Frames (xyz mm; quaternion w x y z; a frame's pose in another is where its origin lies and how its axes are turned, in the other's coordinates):
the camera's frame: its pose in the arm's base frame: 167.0 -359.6 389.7 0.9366 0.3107 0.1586 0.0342
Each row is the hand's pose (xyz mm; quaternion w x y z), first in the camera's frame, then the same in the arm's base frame.
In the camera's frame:
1: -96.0 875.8 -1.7 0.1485 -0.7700 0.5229 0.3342
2: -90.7 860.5 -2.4 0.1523 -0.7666 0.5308 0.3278
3: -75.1 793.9 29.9 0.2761 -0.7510 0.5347 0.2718
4: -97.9 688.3 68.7 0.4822 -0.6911 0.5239 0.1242
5: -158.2 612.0 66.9 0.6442 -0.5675 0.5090 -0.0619
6: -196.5 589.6 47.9 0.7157 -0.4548 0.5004 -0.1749
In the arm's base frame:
1: 105.7 330.4 934.1 0.2839 -0.6399 0.3831 0.6026
2: 110.0 319.4 923.0 0.2854 -0.6368 0.3932 0.5987
3: 132.8 249.9 903.7 0.3978 -0.5928 0.4344 0.5492
4: 119.9 139.1 876.7 0.5790 -0.4957 0.5049 0.4052
5: 59.5 68.9 846.8 0.7011 -0.3586 0.5787 0.2122
6: 16.4 55.5 829.7 0.7382 -0.2484 0.6209 0.0883

